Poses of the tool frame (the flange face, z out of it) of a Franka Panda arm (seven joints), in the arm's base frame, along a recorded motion.
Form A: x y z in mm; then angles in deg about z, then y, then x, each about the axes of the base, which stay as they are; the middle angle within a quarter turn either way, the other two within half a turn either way.
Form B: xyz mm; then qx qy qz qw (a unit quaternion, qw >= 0). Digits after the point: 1 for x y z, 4 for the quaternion.
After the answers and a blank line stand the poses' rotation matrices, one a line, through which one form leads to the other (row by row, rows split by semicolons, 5 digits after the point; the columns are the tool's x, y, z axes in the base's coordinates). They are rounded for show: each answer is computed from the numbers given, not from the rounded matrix.
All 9 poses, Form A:
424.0, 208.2, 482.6, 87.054, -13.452, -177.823
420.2, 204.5, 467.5, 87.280, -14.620, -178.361
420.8, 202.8, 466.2, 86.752, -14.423, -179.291
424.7, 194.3, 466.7, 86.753, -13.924, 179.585
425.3, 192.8, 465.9, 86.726, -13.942, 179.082
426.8, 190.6, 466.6, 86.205, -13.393, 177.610
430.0, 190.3, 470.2, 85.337, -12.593, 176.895
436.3, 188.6, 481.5, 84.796, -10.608, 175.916
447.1, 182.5, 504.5, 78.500, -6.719, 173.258
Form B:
424.0, 208.2, 482.6, 0.7215, -0.6822, -0.0979, 0.0670
420.2, 204.5, 467.5, 0.7190, -0.6831, -0.1019, 0.0775
420.8, 202.8, 466.2, 0.7216, -0.6808, -0.0955, 0.0818
424.7, 194.3, 466.7, 0.7212, -0.6820, -0.0856, 0.0859
425.3, 192.8, 465.9, 0.7210, -0.6822, -0.0828, 0.0891
426.8, 190.6, 466.6, 0.7233, -0.6803, -0.0710, 0.0948
430.0, 190.3, 470.2, 0.7286, -0.6756, -0.0624, 0.0941
436.3, 188.6, 481.5, 0.7326, -0.6734, -0.0443, 0.0885
447.1, 182.5, 504.5, 0.7695, -0.6332, -0.0082, 0.0825

0.04998 -0.97128 -0.23263; -0.99750 -0.06018 0.03694; -0.04988 0.23020 -0.97186
0.04592 -0.96653 -0.25241; -0.99812 -0.05465 0.02768; -0.04054 0.25066 -0.96723
0.05487 -0.96693 -0.24908; -0.99814 -0.05973 0.01198; -0.02647 0.24796 -0.96841
0.05498 -0.96906 -0.24063; -0.99847 -0.05490 -0.00703; -0.00640 0.24065 -0.97059
0.05543 -0.96896 -0.24094; -0.99846 -0.05325 -0.01555; 0.00224 0.24143 -0.97042
0.06439 -0.97067 -0.23163; -0.99758 -0.05649 -0.04057; 0.02629 0.23368 -0.97196
0.07934 -0.97271 -0.21802; -0.99619 -0.06941 -0.05286; 0.03629 0.22139 -0.97451
0.08915 -0.97886 -0.18409; -0.99454 -0.07742 -0.07000; 0.05427 0.18932 -0.98041
0.19800 -0.97319 -0.11700; -0.97589 -0.18453 -0.11659; 0.09188 0.13726 -0.98626

